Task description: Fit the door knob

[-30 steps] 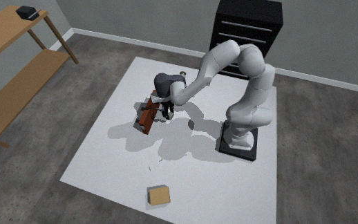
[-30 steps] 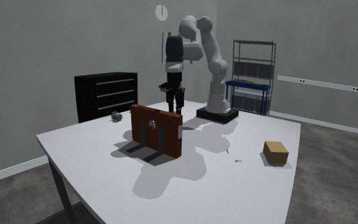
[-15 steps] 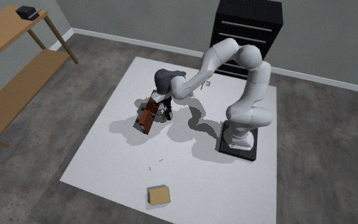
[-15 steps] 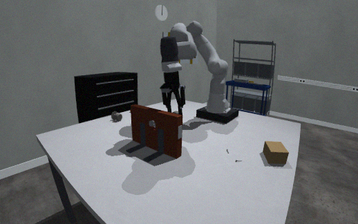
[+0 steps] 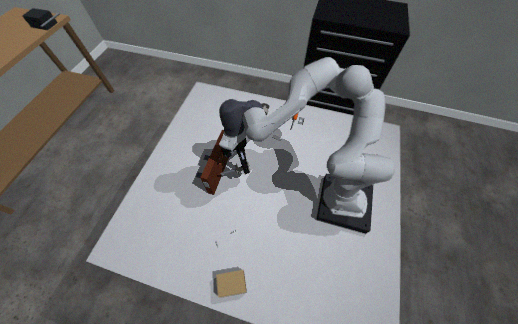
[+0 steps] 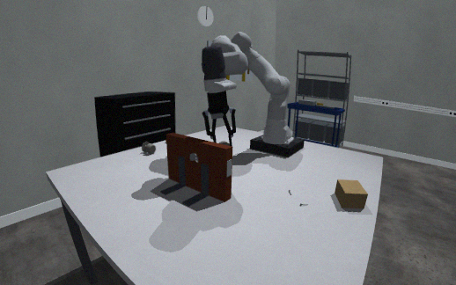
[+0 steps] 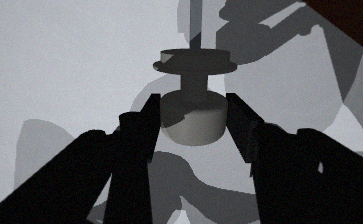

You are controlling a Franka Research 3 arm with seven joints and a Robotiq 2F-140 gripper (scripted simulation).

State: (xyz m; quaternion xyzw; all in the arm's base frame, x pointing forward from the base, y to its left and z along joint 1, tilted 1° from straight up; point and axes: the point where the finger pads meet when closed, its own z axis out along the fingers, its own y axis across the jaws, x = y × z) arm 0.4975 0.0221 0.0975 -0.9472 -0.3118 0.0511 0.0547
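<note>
The red-brown wooden door block is 16 cm ahead of my hand, 4 cm below it and 1 cm to the left of it. The rest, counted from my hand: cardboard box (52 cm to the left, 13 cm behind, 12 cm below); then orange-handled screwdriver (51 cm to the right, 15 cm behind, 14 cm below); then grey door knob (3 cm ahead, 2 cm to the left, 2 cm below).
</note>
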